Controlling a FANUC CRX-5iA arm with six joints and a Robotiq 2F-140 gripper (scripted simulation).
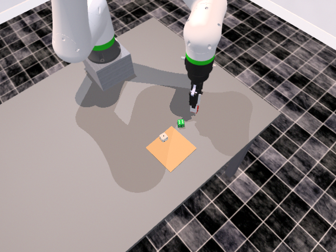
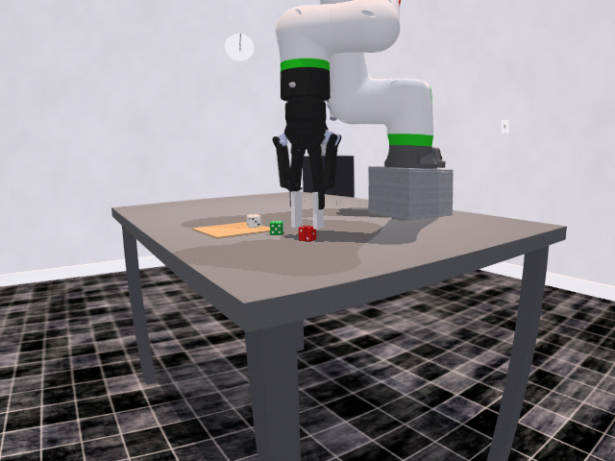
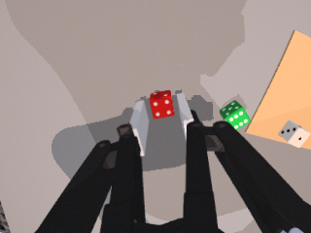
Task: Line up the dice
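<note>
My hand is 40 mm above the red die. The rest, counted from my hand: white die: 190 mm to the right, 40 mm below, 10 mm behind; green die: 90 mm to the right, 40 mm below; mat: 200 mm to the right, 50 mm below, 30 mm ahead.
</note>
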